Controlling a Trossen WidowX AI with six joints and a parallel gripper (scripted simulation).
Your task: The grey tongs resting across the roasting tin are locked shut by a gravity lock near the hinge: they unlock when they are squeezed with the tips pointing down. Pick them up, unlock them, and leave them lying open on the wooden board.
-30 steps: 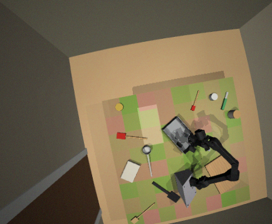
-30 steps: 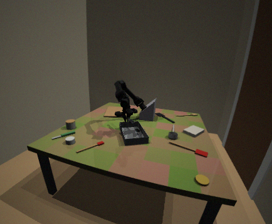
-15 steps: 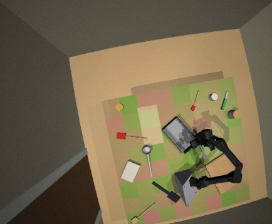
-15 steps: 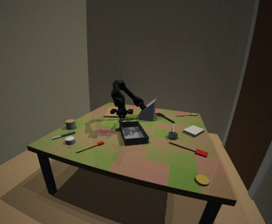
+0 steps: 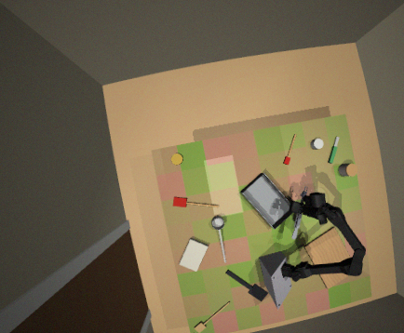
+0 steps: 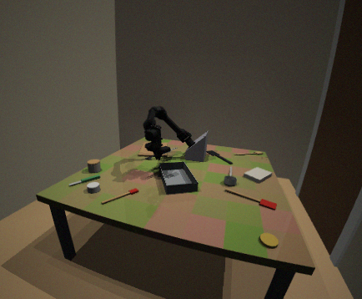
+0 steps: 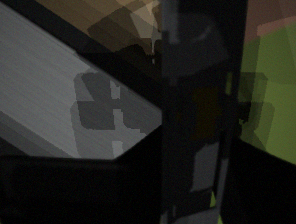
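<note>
My gripper tip is 20 mm short of the yellow lock piece, 20 mm to the left of it and 40 mm below it. From my gripper tip the other things lie so: wooden board (440 mm behind, 190 mm to the right, 90 mm below); then roasting tin (70 mm ahead, 140 mm to the left, 70 mm below); then black spatula (460 mm behind, 390 mm to the left, 90 mm below).
</note>
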